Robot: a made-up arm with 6 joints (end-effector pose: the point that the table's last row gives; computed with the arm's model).
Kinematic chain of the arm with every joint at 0, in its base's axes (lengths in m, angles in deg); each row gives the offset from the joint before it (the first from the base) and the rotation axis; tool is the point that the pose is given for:
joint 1: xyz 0 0 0.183 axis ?
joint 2: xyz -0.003 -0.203 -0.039 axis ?
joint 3: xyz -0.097 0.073 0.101 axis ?
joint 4: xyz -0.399 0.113 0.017 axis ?
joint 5: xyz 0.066 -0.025 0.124 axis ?
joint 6: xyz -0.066 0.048 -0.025 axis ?
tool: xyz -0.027 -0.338 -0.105
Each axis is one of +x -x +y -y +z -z.
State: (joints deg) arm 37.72 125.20 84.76 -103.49 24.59 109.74
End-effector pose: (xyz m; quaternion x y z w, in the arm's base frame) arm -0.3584 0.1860 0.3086 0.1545 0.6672 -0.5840 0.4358
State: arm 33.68 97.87 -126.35 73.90 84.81 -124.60
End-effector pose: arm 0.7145 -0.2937 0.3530 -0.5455 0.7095 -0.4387 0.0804
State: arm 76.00 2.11 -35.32 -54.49 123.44 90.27
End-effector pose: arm 0.4052 -0.4786 0.3250 -0.4458 0.1527 0.5598 0.6817
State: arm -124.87 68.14 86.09 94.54 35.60 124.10
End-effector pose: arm -0.0148 -0.5473 0.3250 0.0339 0.6943 -0.3197 0.6439
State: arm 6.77 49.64 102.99 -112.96 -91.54 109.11
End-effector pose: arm 0.3302 0.1984 0.0184 0.5613 -0.4821 0.2494 0.6248
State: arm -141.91 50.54 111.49 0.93 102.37 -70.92
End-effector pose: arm -0.3199 -0.1981 -0.1348 0.4094 -0.1303 -0.4937 0.7561
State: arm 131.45 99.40 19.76 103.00 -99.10 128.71
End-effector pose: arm -0.1585 -0.1745 0.4877 0.1353 -0.1048 0.0270 0.9849
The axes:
joint 1: +z
joint 2: +y
joint 3: -z
joint 4: -y
joint 5: -z
joint 6: +z

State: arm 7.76 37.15 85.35 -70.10 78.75 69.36
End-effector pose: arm -0.2117 0.2270 0.4012 0.1018 0.6140 -0.6561 0.4267
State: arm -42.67 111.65 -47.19 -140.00 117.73 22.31
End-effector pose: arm 0.1466 -0.3960 0.4277 -0.4179 0.6221 0.6397 0.1706
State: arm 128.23 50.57 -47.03 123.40 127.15 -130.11
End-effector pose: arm 0.4076 0.2947 0.9871 -0.5087 0.4430 -0.6571 0.3364
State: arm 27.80 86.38 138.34 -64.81 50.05 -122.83
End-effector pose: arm 0.2109 -0.1756 -0.3788 0.3074 0.2339 0.3599 0.8493
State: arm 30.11 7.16 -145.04 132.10 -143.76 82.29
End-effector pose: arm 0.2626 -0.4503 0.1664 0.3878 0.8486 0.0955 0.3470
